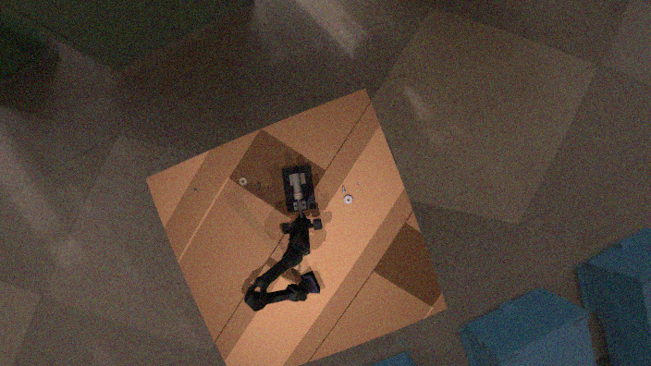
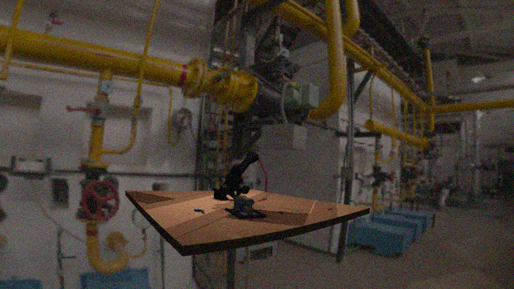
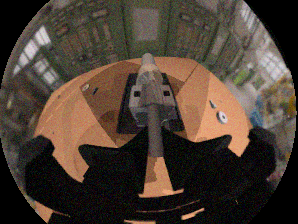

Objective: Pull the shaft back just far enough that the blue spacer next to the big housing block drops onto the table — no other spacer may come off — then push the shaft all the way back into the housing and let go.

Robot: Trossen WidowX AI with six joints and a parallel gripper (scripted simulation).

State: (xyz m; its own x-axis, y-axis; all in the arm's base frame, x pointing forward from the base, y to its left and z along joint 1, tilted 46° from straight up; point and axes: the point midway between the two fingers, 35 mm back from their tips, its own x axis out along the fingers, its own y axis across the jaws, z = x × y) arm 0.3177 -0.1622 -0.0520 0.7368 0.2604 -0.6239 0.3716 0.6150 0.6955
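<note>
Now: gripper tip 3 cm short of the grey shaft, 2 cm below it and 1 cm to the left of it. Also, from my gripper tip: blue spacer 7 cm ahead, 3 cm below, 2 cm to the right.
</note>
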